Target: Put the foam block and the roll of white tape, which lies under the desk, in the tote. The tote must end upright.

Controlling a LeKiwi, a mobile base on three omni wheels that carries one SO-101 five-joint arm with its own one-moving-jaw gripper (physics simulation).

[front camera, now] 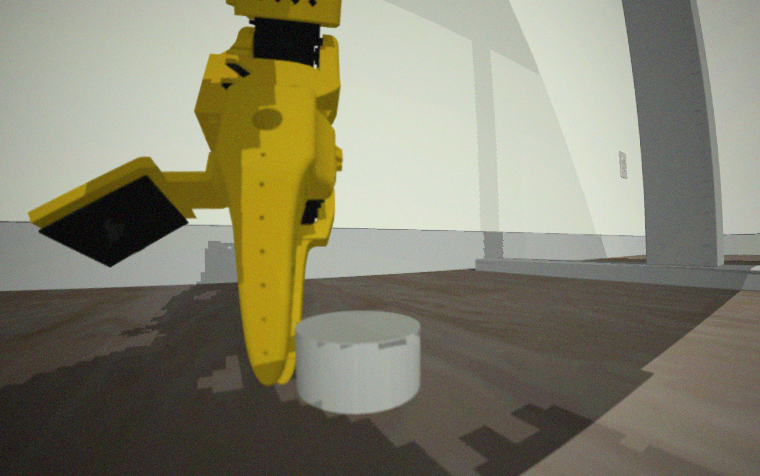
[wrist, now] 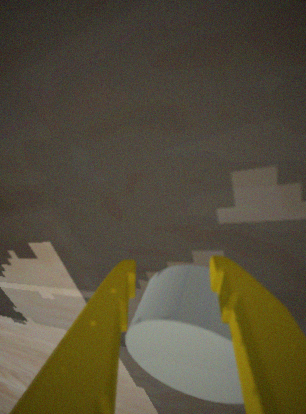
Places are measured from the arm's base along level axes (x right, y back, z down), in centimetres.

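Pixels of known places: end effector, tool point: (front camera: 270, 368) (wrist: 135, 273).
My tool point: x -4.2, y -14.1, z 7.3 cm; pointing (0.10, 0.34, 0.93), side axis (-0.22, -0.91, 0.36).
For each thing: its top centre in the pictures, then the offset to it from my tool point. "pt": a spot on its surface instead.
- white tape, middle of its top: (front camera: 358, 323) (wrist: 189, 365) dy -3.0, dx +2.4, dz -0.7 cm
- grey desk leg, surface spot: (front camera: 678, 134) pt dy -26.8, dx +41.8, dz -18.2 cm
The roll of white tape (front camera: 358, 370) (wrist: 182, 345) lies flat on the dark wooden floor. My gripper (front camera: 277, 381) (wrist: 172, 262) points down, with its tips low beside the roll, at the roll's left edge in the front view. In the wrist view both jaws show with a V-shaped gap between them, so the gripper is open. The roll is drawn in that gap, and the right jaw covers part of its side; the jaws are not plainly pressing on both its sides. The foam block and the tote do not show in either view.
A grey desk leg (front camera: 678, 134) stands at the right on a low grey foot bar (front camera: 560, 270). A pale wall (front camera: 403, 140) with a light skirting board (front camera: 392, 252) runs behind. Sunlit patches and shadows lie on the floor.
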